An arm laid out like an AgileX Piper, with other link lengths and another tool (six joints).
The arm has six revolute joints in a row. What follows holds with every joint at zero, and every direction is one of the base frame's.
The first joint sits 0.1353 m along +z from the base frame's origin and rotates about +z.
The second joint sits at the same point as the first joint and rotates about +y.
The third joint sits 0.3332 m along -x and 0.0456 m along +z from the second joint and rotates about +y.
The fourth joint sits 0.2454 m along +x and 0.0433 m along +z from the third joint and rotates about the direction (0.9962, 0, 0.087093).
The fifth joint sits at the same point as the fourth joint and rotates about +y.
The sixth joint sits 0.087 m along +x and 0.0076 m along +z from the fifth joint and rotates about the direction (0.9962, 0, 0.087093).
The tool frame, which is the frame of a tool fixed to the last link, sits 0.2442 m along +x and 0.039 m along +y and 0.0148 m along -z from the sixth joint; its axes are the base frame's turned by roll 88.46, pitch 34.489 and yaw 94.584 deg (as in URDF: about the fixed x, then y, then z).
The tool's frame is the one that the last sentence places.
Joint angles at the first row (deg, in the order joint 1, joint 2, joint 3, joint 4, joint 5, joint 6):
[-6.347 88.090 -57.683 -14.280 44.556 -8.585]
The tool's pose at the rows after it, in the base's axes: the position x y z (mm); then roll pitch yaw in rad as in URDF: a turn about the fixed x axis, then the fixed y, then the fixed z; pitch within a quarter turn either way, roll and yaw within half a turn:
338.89 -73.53 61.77 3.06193 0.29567 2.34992
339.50 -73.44 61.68 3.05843 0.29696 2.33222
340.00 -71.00 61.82 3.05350 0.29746 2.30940
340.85 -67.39 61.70 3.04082 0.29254 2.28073
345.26 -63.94 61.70 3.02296 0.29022 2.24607
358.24 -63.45 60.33 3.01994 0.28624 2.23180
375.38 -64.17 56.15 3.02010 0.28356 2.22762
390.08 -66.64 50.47 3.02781 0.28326 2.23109
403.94 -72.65 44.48 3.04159 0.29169 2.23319
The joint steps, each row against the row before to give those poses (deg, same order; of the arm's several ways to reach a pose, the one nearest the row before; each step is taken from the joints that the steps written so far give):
[0.490 0.000 -0.309 -1.620 0.078 1.225]
[0.184 0.055 0.001 -0.455 0.048 1.446]
[0.657 0.000 0.000 -0.660 0.275 2.291]
[0.352 -0.001 0.000 0.050 0.121 1.896]
[0.361 0.321 -0.296 -0.069 -0.161 2.327]
[0.189 2.298 -2.444 0.000 0.389 0.936]
[0.043 3.146 -2.972 -0.001 -0.001 0.312]
[0.000 3.002 -2.658 -0.326 -0.001 0.071]
[-0.001 2.888 -2.497 -1.221 0.002 0.692]

